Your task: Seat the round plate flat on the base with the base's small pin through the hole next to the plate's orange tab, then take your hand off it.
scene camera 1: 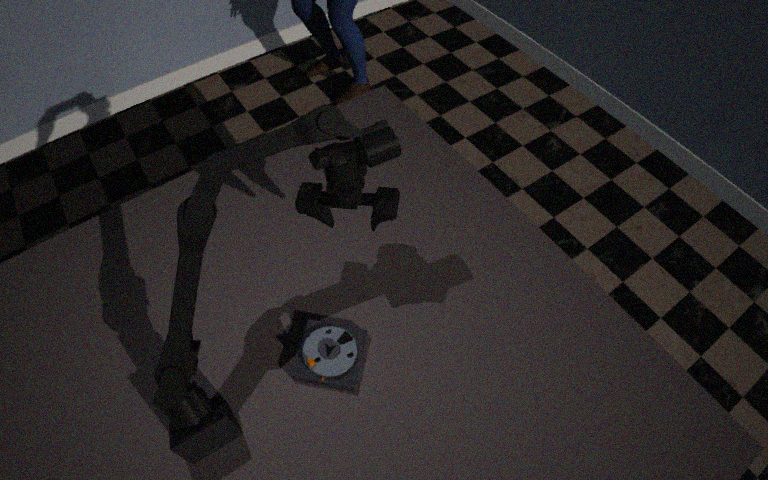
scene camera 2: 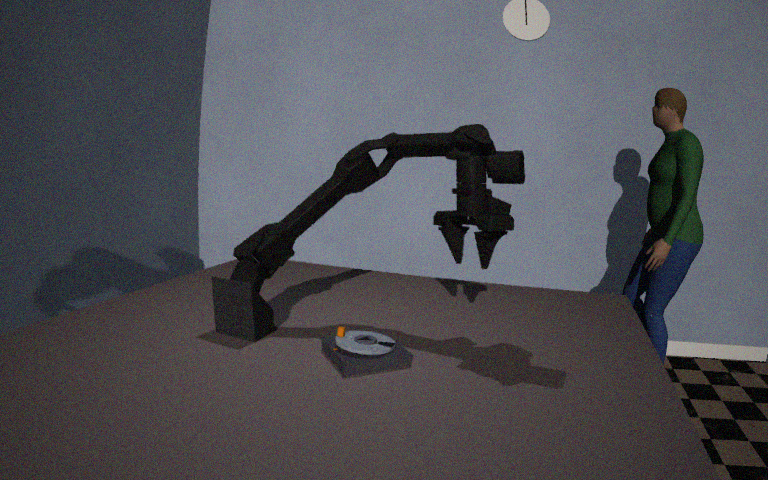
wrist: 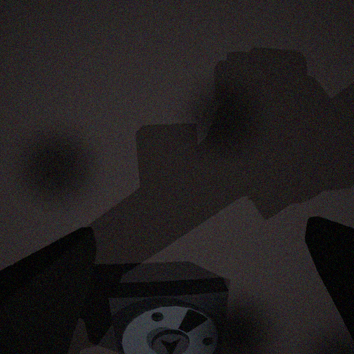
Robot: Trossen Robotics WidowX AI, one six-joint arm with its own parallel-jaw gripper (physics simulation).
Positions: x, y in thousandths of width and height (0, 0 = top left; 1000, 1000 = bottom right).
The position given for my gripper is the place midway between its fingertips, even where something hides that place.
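A round grey plate (scene camera 1: 428, 768) is visible, and scene camera 2 gives the plate (scene camera 2: 450, 709) as well. Also present: a dark square base (scene camera 1: 452, 795). My gripper (scene camera 2: 614, 555) appears too; further views of it are my gripper (scene camera 1: 460, 474) and, at the wrist, my gripper (wrist: 572, 662).
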